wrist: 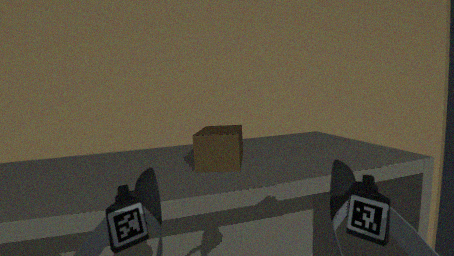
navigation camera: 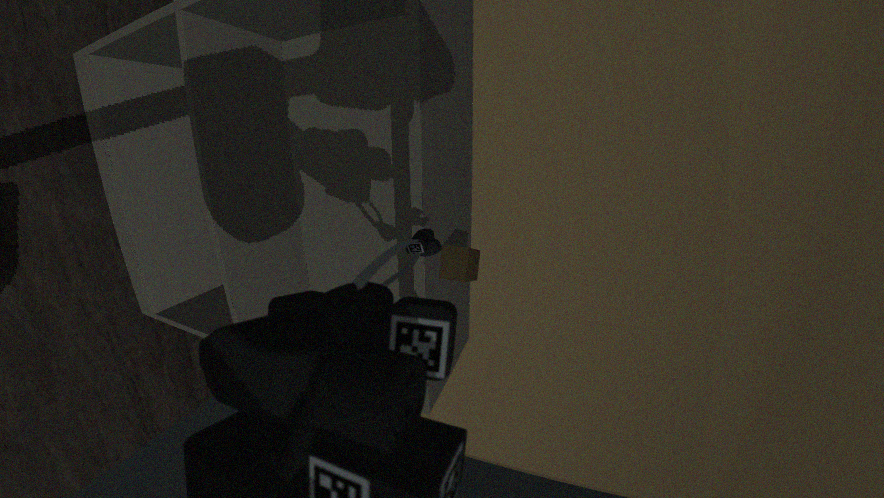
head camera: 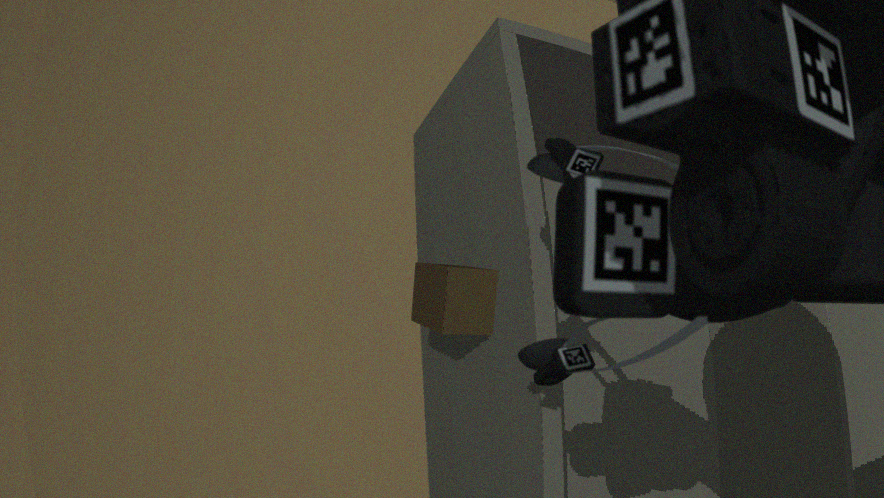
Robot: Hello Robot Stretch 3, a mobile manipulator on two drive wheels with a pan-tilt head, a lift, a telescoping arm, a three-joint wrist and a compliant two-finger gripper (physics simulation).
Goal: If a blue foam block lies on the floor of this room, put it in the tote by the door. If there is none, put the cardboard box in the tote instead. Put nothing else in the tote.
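Frame: origin at the robot's base, x ahead, y left, z up, level; metres.
Where they show: gripper, fingertip midpoint: [navigation camera: 426, 292] [head camera: 540, 262].
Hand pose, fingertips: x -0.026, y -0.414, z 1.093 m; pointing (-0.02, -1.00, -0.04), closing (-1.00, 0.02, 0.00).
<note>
After its pixels a point has its place.
A small brown cardboard box [head camera: 468, 301] @[x 0.004, y -0.551, z 1.088 m] [navigation camera: 459, 263] @[x 0.005, y -0.551, z 1.096 m] [wrist: 218, 152] stands upright on the grey top of a shelf unit [head camera: 470, 185] @[x -0.116, y -0.622, z 1.060 m] [navigation camera: 448, 309] [wrist: 280, 165], close to the wall. My gripper [head camera: 543, 259] @[x -0.026, y -0.414, z 1.093 m] [wrist: 243, 185] @[x -0.026, y -0.414, z 1.093 m] is open with nothing between its fingers. Its fingertips are apart from the box, near the unit's front edge, with the box behind the gap between them in the wrist view. In the navigation camera view one fingertip shows beside the box and the other is hidden behind the wrist. No blue foam block and no tote show in these views.
A yellow-tan wall [head camera: 216, 247] @[x -0.043, y -0.811, z 1.325 m] [navigation camera: 680, 216] @[x 0.134, y -0.765, z 1.508 m] [wrist: 200, 65] rises directly behind the shelf unit. The unit's front has open compartments, with shadows of my arm across them. Dark wooden floor [navigation camera: 55, 346] @[x -0.352, y -0.331, z 0.000 m] shows at its other side. A dark bluish strip [wrist: 450, 150] stands at the wrist view's right edge.
</note>
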